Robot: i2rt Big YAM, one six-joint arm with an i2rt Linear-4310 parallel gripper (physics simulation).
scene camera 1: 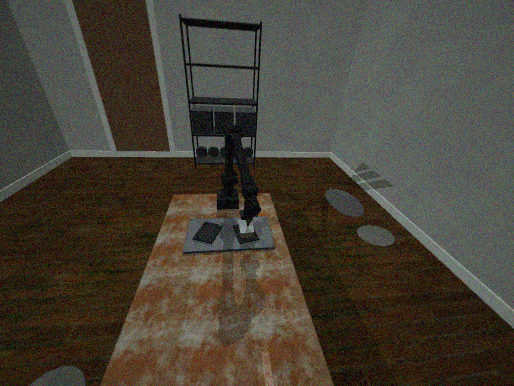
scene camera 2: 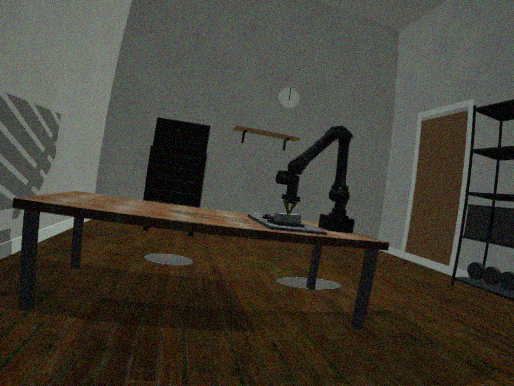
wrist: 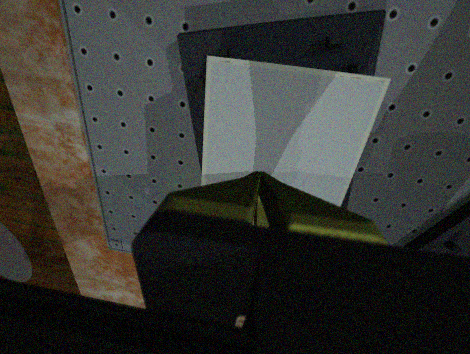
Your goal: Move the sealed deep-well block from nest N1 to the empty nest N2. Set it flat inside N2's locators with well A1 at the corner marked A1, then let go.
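Seen in the pictures: gripper, between the fingertips: (scene camera 1: 247, 225) (scene camera 2: 288, 214) (wrist: 258, 182); arm's base, origin of its link: (scene camera 1: 228, 193) (scene camera 2: 338, 216).
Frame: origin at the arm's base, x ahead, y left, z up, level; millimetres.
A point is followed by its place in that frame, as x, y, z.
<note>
The sealed deep-well block (scene camera 1: 244, 230) @[395, 124, -14] (scene camera 2: 288, 219) @[358, 177, -37] (wrist: 295, 115) @[394, 136, -14], with a pale flat top, is over the dark nest N1 (scene camera 1: 248, 240) @[433, 149, -59] (wrist: 280, 40) @[426, 151, -58]. In the wrist view its edges are turned relative to the nest's edges, and a dark strip of the nest shows beyond its far edge. Whether it is fully seated cannot be told. Nest N2 (scene camera 1: 208, 232) @[369, -97, -58], dark and empty, lies to the left in scene camera 1; part of a dark edge shows at the wrist view's right. My gripper (scene camera 1: 248, 222) @[354, 143, -12] (scene camera 2: 289, 212) @[354, 143, -12] (wrist: 258, 182) @[354, 143, -12] is shut and empty, pointing down at the block's near end, very close above it. Contact cannot be told.
Both nests stand on a grey perforated board (scene camera 1: 227, 246) @[474, 27, -70] (wrist: 122, 105) @[357, 257, -70] on the orange-and-white table (scene camera 1: 200, 300) @[799, -69, -83] (scene camera 2: 150, 207) @[1089, 53, -83]. The arm's base (scene camera 1: 227, 201) @[84, -3, -14] (scene camera 2: 336, 222) @[41, 76, -29] stands behind the board. A shelf rack (scene camera 1: 224, 101) stands farther back.
</note>
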